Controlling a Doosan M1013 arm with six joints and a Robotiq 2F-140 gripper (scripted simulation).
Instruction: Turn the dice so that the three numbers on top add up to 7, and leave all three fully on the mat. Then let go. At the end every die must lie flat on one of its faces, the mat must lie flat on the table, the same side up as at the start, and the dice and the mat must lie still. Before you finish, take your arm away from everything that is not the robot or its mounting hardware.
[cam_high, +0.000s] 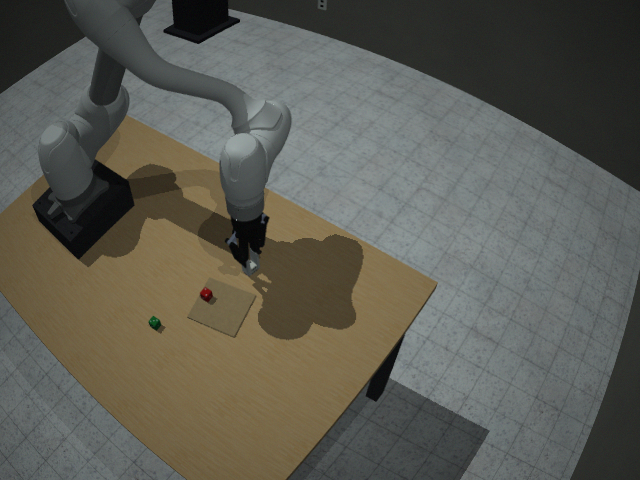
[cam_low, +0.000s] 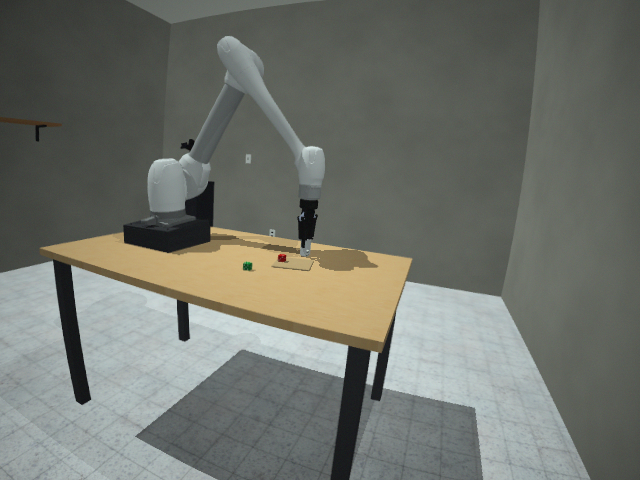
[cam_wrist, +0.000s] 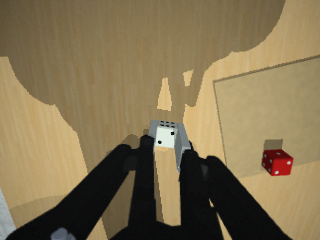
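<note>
Now: hand 30 mm above the white die. Also, from my hand: red die (140 mm to the right, 30 mm behind, 20 mm below); then tan mat (140 mm to the right, 40 mm below, 10 mm ahead); then green die (310 mm to the right, 80 mm behind, 30 mm below).
</note>
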